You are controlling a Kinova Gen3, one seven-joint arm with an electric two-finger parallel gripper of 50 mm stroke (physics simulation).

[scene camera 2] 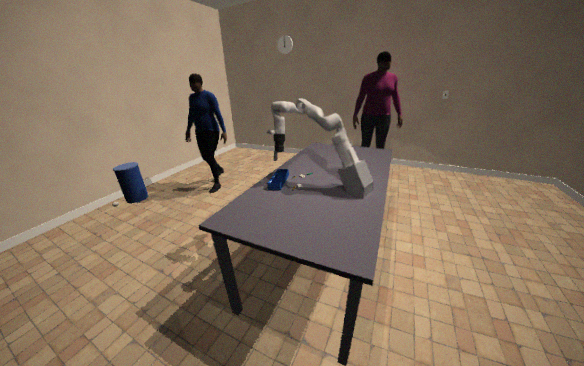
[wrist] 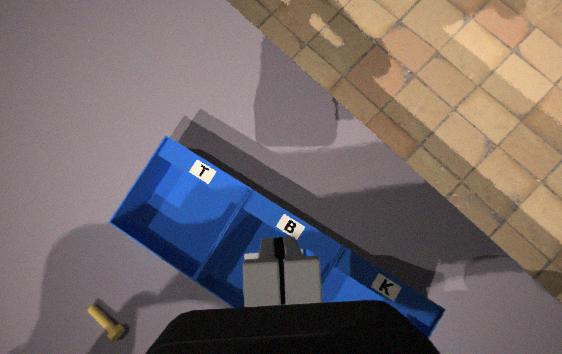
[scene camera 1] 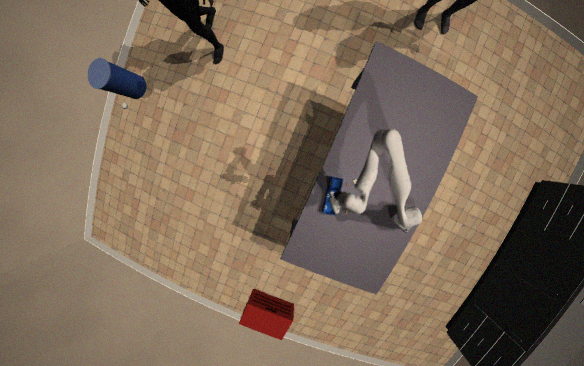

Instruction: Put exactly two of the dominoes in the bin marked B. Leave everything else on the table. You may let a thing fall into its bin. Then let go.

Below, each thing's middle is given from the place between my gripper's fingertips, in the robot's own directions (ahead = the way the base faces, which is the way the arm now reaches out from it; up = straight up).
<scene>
The blue three-part tray (wrist: 194,216) lies 13 cm below my hand and 2 cm behind it.
</scene>
